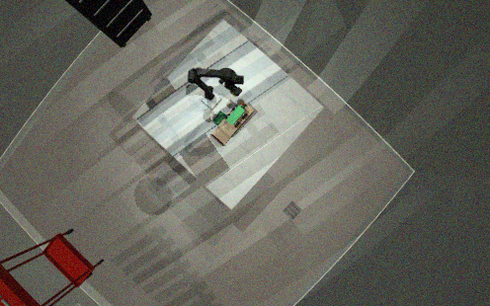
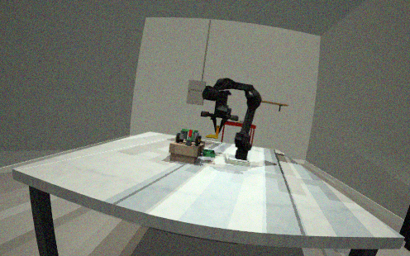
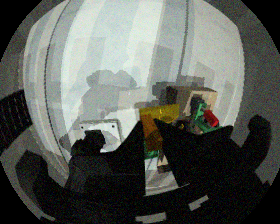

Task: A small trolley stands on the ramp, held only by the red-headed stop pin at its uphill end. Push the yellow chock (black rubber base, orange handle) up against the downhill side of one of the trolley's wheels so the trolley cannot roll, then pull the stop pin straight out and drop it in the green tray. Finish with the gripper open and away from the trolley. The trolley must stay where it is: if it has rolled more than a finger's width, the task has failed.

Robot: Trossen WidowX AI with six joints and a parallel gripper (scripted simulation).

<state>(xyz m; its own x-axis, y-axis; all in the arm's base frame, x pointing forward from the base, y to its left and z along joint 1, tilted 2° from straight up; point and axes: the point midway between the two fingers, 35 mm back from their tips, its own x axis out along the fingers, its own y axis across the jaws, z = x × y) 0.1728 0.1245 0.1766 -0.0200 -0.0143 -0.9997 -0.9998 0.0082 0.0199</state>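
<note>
The yellow chock is 20 mm ahead of my gripper tip and 10 mm below it. Also, from my gripper tip: green trolley (150 mm ahead, 130 mm to the right, 60 mm below); then red-headed stop pin (140 mm ahead, 20 mm to the right, 40 mm below); then tan ramp (150 mm ahead, 140 mm to the right, 130 mm below).
</note>
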